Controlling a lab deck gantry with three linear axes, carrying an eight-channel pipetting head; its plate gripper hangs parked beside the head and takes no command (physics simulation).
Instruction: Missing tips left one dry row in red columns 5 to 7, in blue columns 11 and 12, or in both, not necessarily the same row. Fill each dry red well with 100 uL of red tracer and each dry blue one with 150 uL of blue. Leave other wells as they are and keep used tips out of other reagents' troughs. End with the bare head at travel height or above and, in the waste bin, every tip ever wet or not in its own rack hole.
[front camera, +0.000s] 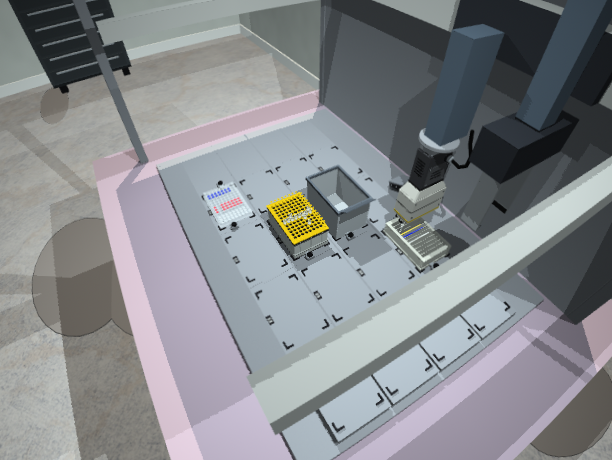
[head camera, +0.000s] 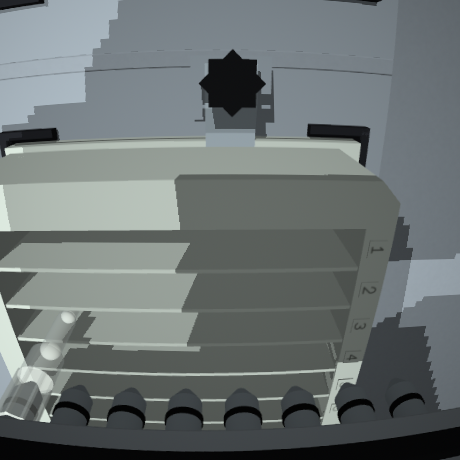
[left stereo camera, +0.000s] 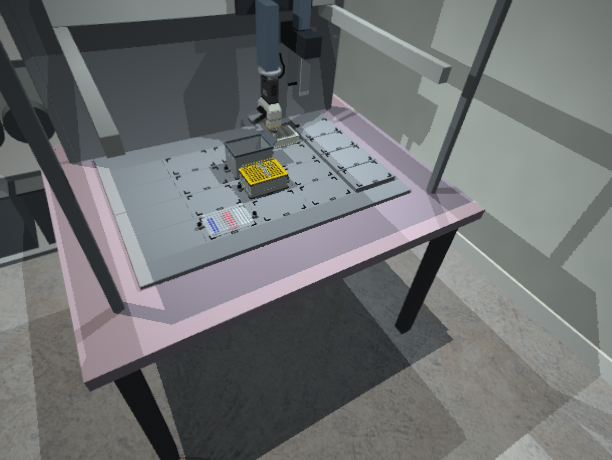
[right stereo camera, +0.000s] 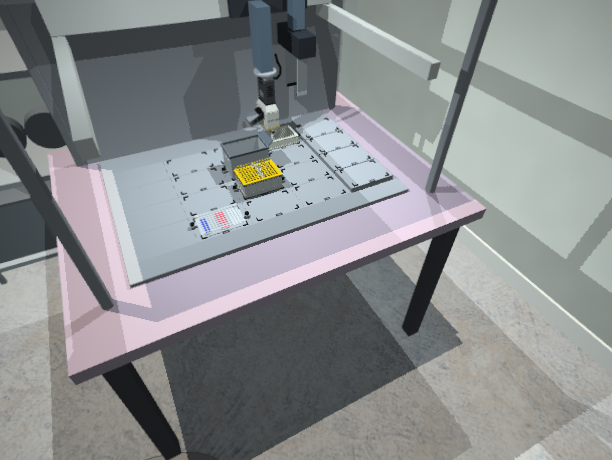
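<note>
The well plate (front camera: 235, 216) (left stereo camera: 245, 214) (right stereo camera: 236, 215) shows blue and red bands. The front view shows a gap near the red band's left end; a blue gap is too small to tell. The pipetting head (front camera: 419, 200) (left stereo camera: 273, 114) (right stereo camera: 271, 116) is low over the trough holder (front camera: 410, 252) (head camera: 265, 205) (left stereo camera: 287, 142) (right stereo camera: 285, 141). In the head view, a clear tip (head camera: 31, 387) on the leftmost channel reaches toward the troughs; its end is hard to place. The seven other nozzles are bare. Blue liquid (front camera: 413, 232) shows in the holder. The parked plate gripper's fingers cannot be made out.
The yellow-topped tip rack (front camera: 312, 245) (left stereo camera: 267, 189) (right stereo camera: 260, 189) has missing tips around its middle. The tall grey waste bin (front camera: 352, 222) (left stereo camera: 237, 159) (right stereo camera: 232, 156) stands between it and the trough holder. A black knob (head camera: 232, 82) stands beside the holder.
</note>
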